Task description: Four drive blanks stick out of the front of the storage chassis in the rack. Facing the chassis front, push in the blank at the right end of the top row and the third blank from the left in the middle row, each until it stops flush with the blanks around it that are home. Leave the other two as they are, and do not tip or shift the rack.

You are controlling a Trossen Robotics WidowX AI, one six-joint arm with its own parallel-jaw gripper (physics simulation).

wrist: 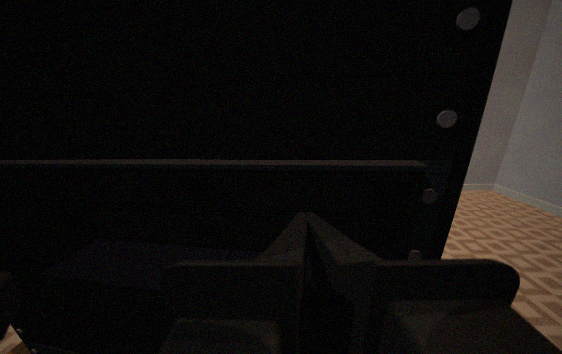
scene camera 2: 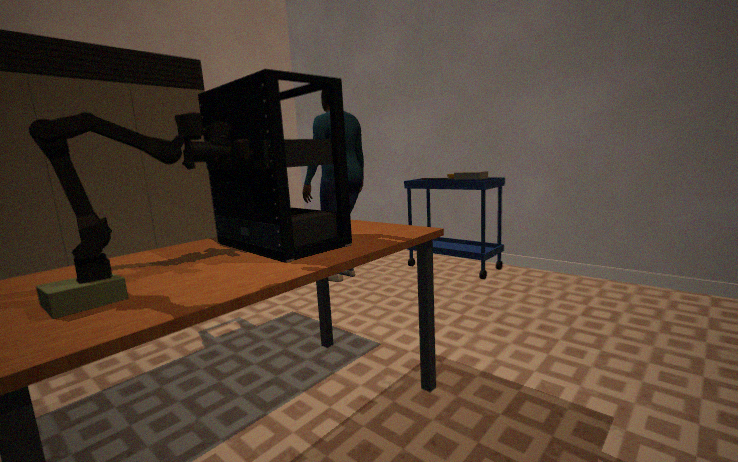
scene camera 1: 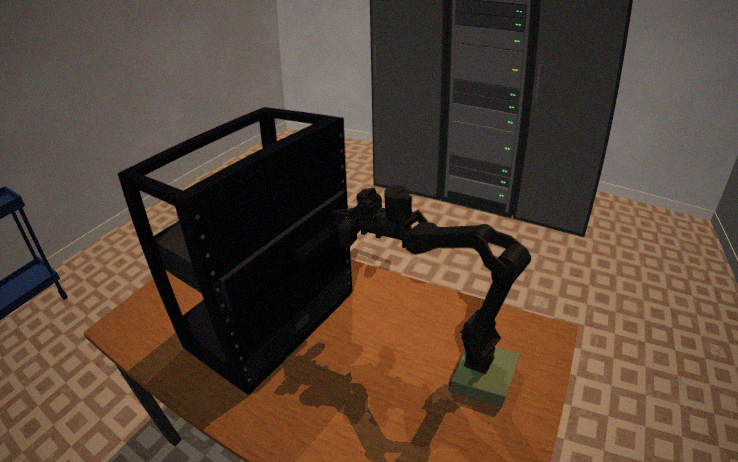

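Pixels of known places: gripper, fingertip midpoint: [wrist: 304, 219] [scene camera 2: 253, 151] [scene camera 1: 332, 212]; arm's base, origin of the base link: [scene camera 2: 93, 279] [scene camera 1: 479, 361].
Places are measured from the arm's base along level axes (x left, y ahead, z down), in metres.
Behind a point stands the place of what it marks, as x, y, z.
Observation:
The black rack [scene camera 1: 142, 228] @(0.401, 0.724, -0.394) [scene camera 2: 336, 163] @(-0.088, 0.736, -0.249) [wrist: 467, 75] @(-0.092, 0.482, -0.379) stands upright on the table. The storage chassis [scene camera 1: 283, 238] @(0.176, 0.461, -0.331) [scene camera 2: 307, 153] @(-0.071, 0.629, -0.288) [wrist: 215, 163] @(0.042, 0.468, -0.336) is mounted in it; its top front edge shows as a thin lighter line. The chassis front is almost black, and the single drive blanks cannot be told apart, so which stick out is not visible. My gripper [scene camera 1: 336, 214] @(-0.013, 0.465, -0.303) [wrist: 305, 219] @(-0.013, 0.465, -0.303) is shut and empty. Its tips point at the chassis front, below the top edge and towards the right end. Whether they touch a blank cannot be told. In scene camera 2 the fingertips merge into the dark front.
The arm stands on a green block [scene camera 1: 484, 375] @(0.037, -0.031, 0.002) [scene camera 2: 81, 296] @(-0.069, -0.037, 0.019) on the wooden table [scene camera 1: 403, 305] @(-0.142, 0.315, 0.055) [scene camera 2: 201, 294] @(-0.187, 0.191, 0.054). A lower unit [scene camera 2: 313, 228] @(-0.066, 0.632, -0.030) sits at the rack's bottom. A person [scene camera 2: 354, 141] stands behind the rack. A blue cart [scene camera 2: 454, 183] and a server cabinet [scene camera 1: 405, 108] stand beyond.

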